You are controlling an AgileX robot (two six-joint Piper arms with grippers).
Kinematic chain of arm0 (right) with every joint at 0, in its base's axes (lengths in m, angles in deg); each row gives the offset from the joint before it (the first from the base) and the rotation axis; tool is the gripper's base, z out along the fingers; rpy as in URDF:
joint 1: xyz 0 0 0.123 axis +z
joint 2: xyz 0 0 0 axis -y
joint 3: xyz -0.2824 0 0.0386 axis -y
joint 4: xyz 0.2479 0 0.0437 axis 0.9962 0 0.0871
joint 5: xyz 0 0 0 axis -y
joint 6: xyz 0.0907 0 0.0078 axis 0.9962 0 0.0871
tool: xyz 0 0 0 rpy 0 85 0
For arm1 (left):
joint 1: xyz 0 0 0.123 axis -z
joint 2: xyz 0 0 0 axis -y
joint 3: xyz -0.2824 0 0.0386 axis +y
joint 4: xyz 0.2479 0 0.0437 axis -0.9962 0 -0.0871
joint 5: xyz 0 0 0 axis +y
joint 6: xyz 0.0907 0 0.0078 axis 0.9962 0 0.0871
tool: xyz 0 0 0 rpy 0 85 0
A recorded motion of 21 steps. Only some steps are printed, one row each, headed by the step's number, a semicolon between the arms.
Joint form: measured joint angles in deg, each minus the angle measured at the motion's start. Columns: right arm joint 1, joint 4, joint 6, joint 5, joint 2, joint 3; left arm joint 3, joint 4, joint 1, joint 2, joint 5, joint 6.
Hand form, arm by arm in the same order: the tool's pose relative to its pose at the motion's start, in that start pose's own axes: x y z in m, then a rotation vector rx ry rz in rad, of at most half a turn. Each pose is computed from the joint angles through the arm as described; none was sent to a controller.
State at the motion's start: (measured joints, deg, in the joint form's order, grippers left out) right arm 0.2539 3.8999 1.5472 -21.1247 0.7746 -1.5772; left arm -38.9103 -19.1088 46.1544 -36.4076 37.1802 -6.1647
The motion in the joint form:
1: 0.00 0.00 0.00 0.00 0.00 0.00; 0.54 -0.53 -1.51 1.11 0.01 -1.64
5: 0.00 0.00 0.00 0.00 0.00 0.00; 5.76 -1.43 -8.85 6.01 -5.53 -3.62
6: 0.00 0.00 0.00 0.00 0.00 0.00; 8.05 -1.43 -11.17 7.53 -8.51 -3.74
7: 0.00 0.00 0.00 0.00 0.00 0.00; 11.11 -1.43 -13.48 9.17 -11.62 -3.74
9: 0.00 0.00 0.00 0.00 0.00 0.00; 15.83 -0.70 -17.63 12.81 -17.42 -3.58
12: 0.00 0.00 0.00 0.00 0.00 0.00; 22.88 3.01 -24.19 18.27 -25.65 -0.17
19: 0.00 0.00 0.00 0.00 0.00 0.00; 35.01 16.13 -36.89 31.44 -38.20 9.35
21: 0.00 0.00 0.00 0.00 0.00 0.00; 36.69 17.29 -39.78 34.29 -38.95 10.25
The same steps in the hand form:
1: 0.0000 0.0000 0.0000 0.0000 0.0000 0.0000; 0.0033 0.0037 -0.0029 -0.0297 -0.0042 -0.0353
5: 0.0000 0.0000 0.0000 0.0000 0.0000 0.0000; 0.0233 0.0129 -0.0080 -0.1376 -0.0683 -0.1078
6: 0.0000 0.0000 0.0000 0.0000 0.0000 0.0000; 0.0308 0.0139 -0.0076 -0.1650 -0.0981 -0.1208
7: 0.0000 0.0000 0.0000 0.0000 0.0000 0.0000; 0.0418 0.0135 -0.0055 -0.1902 -0.1188 -0.1295
9: 0.0000 0.0000 0.0000 0.0000 0.0000 0.0000; 0.0575 0.0125 -0.0062 -0.2362 -0.1854 -0.1524
12: 0.0000 0.0000 0.0000 0.0000 0.0000 0.0000; 0.0817 0.0092 -0.0061 -0.3099 -0.2750 -0.1707
19: 0.0000 0.0000 0.0000 0.0000 0.0000 0.0000; 0.1246 0.0012 -0.0108 -0.5132 -0.4723 -0.2358
21: 0.0000 0.0000 0.0000 0.0000 0.0000 0.0000; 0.1319 0.0003 -0.0124 -0.5694 -0.4941 -0.2413

